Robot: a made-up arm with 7 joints. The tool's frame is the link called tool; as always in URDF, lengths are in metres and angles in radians.
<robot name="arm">
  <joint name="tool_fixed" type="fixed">
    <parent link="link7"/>
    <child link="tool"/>
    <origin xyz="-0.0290 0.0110 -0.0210" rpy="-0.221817 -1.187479 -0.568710"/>
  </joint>
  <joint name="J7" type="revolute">
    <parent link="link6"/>
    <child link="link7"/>
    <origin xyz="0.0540 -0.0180 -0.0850"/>
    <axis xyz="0 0.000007 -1"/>
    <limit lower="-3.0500" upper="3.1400"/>
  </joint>
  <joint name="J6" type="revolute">
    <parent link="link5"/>
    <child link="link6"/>
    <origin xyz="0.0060 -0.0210 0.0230"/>
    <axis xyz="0 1 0.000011"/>
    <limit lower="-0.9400" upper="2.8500"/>
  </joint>
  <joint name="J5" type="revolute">
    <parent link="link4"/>
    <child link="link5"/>
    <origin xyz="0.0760 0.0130 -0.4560"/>
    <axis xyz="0 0.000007 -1"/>
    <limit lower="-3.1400" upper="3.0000"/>
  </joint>
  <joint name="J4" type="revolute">
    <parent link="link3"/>
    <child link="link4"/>
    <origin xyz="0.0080 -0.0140 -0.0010"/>
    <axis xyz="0 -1 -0.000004"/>
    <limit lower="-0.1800" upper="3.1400"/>
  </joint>
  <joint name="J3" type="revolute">
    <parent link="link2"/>
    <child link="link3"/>
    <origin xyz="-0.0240 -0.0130 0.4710"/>
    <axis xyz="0 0 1"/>
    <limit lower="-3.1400" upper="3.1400"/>
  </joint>
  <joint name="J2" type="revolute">
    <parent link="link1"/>
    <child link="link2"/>
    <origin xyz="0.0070 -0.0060 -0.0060"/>
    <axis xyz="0 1 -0.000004"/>
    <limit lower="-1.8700" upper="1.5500"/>
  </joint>
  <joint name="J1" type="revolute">
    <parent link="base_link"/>
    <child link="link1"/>
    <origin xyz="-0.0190 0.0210 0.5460"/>
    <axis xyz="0 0 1"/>
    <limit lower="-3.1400" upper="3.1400"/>
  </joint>
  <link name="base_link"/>
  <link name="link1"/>
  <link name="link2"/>
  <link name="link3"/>
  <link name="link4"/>
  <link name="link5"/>
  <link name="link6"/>
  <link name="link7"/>
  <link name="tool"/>
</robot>
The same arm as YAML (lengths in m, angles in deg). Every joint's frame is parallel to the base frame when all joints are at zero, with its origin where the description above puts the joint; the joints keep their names.
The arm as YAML. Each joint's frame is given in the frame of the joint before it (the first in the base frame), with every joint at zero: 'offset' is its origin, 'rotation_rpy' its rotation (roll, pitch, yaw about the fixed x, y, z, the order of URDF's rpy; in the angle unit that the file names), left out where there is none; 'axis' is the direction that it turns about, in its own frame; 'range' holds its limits. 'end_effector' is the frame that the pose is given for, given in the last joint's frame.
length_unit: m
angle_unit: deg
chain:
  - id: J1
    offset: [-0.019, 0.021, 0.546]
    axis: [0.0, 0.0, 1.0]
    range: [-179.91, 179.91]
  - id: J2
    offset: [0.007, -0.006, -0.006]
    axis: [0.0, 1.0, 0.0]
    range: [-107.14, 88.81]
  - id: J3
    offset: [-0.024, -0.013, 0.471]
    axis: [0.0, 0.0, 1.0]
    range: [-179.91, 179.91]
  - id: J4
    offset: [0.008, -0.014, -0.001]
    axis: [0.0, -1.0, 0.0]
    range: [-10.31, 179.91]
  - id: J5
    offset: [0.076, 0.013, -0.456]
    axis: [0.0, 0.0, -1.0]
    range: [-179.91, 171.89]
  - id: J6
    offset: [0.006, -0.021, 0.023]
    axis: [0.0, 1.0, 0.0]
    range: [-53.86, 163.29]
  - id: J7
    offset: [0.054, -0.018, -0.085]
    axis: [0.0, 0.0, -1.0]
    range: [-174.75, 179.91]
end_effector:
  offset: [-0.029, 0.011, -0.021]
  rotation_rpy: [-12.71, -68.04, -32.58]

